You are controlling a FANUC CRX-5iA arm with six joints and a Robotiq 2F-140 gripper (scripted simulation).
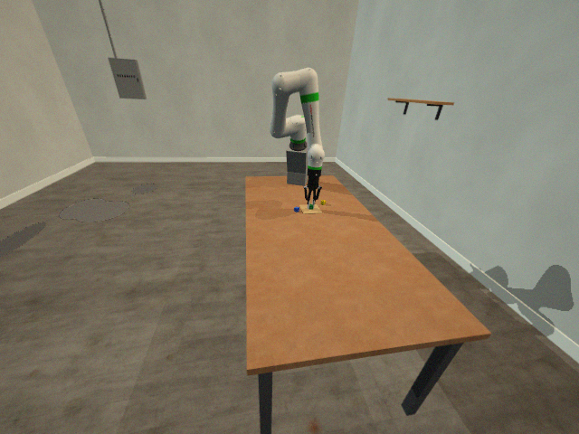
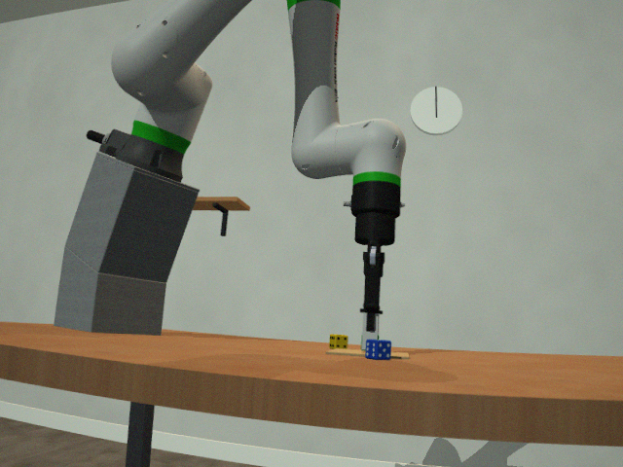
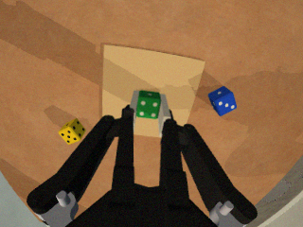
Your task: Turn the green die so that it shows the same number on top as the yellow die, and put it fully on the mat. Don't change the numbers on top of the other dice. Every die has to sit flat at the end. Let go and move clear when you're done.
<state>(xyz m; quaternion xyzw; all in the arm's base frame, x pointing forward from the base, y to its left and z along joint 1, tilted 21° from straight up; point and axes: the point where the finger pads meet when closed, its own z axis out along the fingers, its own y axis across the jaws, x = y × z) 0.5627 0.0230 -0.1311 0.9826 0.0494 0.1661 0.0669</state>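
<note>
Right now the green die is 2 cm below my hand. From my hand the other things lie so: blue die 11 cm to the right, 3 cm below, 3 cm ahead; yellow die 12 cm to the left, 8 cm behind, 3 cm below; tan mat 4 cm below.
</note>
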